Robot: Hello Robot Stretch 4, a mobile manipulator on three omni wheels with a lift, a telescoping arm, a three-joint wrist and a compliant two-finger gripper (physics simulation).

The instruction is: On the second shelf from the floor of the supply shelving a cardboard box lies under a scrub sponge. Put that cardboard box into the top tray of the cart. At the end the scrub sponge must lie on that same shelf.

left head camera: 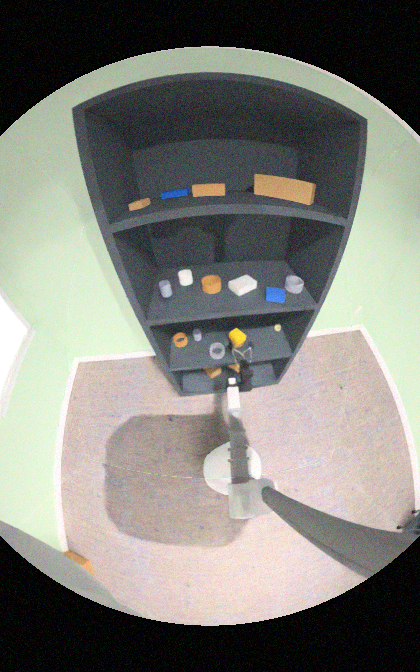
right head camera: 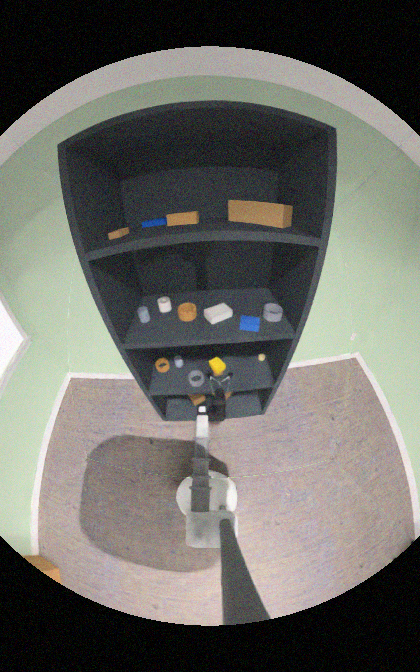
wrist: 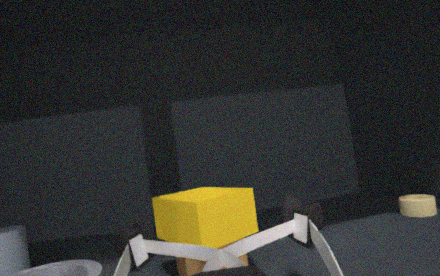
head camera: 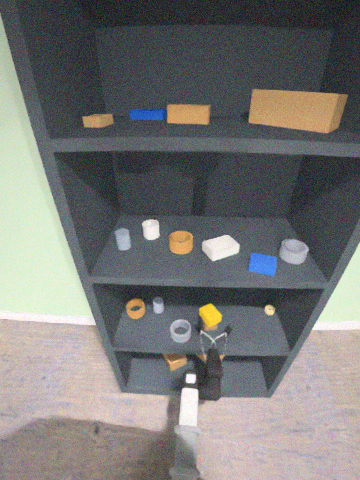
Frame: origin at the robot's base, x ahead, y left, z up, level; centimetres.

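Where they show: gripper, between the fingertips: [wrist: 218, 222] [head camera: 213, 324].
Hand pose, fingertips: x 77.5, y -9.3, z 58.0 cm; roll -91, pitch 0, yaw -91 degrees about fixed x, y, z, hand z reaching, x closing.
Observation:
Each offset is from my fingertips to the top centre of the thing. Level surfaces: height alone.
The yellow scrub sponge @[dx +5.4, dy +1.5, dz +2.1 cm] [head camera: 210, 315] [left head camera: 237, 336] [right head camera: 217, 365] [wrist: 205, 215] lies on top of the cardboard box @[dx +6.2, dy +1.7, dz -2.4 cm] [head camera: 211, 327] [wrist: 186, 266], on the second shelf from the floor @[dz -7.4 cm] [head camera: 255, 337] of the dark supply shelving [head camera: 75, 240] [left head camera: 215, 76] [right head camera: 200, 105]. The box is mostly hidden by the sponge and my fingers. My gripper [head camera: 214, 330] [left head camera: 242, 346] [right head camera: 220, 376] [wrist: 218, 222] is open, its fingertips wide apart on the near side of the box, one to each side in the wrist view. I cannot make out the cart.
A grey ring [head camera: 180, 331] stands left of the gripper on that shelf. Farther left are an orange ring @[dx +9.5, dy +40.6, dz -2.4 cm] [head camera: 135, 309] and a small grey cylinder @[dx +12.0, dy +28.6, dz -0.4 cm] [head camera: 158, 305]. A small beige roll @[dx +15.9, dy -31.3, dz -4.9 cm] [head camera: 269, 310] [wrist: 418, 205] is at the right. A brown box @[dx +9.8, dy +21.1, dz -44.1 cm] [head camera: 175, 361] lies on the shelf below.

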